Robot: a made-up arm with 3 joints. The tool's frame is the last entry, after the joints.
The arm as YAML. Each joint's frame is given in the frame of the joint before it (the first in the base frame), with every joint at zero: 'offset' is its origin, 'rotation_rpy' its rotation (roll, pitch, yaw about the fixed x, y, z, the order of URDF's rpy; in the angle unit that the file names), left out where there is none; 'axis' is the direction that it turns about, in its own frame. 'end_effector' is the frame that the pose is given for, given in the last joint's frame.
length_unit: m
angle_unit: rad
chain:
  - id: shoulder
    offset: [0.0, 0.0, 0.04]
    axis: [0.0, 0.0, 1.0]
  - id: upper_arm
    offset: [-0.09, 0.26, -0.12]
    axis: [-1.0, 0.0, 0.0]
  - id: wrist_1
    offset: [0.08, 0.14, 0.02]
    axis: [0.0, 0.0, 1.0]
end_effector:
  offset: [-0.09, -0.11, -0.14]
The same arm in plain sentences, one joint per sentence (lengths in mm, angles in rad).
The arm has three revolute joints in a row. What follows holds with every joint at zero, and every direction is one of the base frame's. The first joint sits 40 mm along +z from the base frame's origin and rotates about +z. The second joint sits 90 mm along -x and 260 mm along +y and 120 mm along -z from the first joint and rotates about -x. The third joint sits 80 mm along +x and 140 mm along +y and 20 mm along +z from the second joint and rotates about +z. The tool frame, which is the frame that the pose is given for, sits 90 mm along -x and 110 mm along -y and 140 mm along -z from the third joint; its axes are parallel to the base frame's.
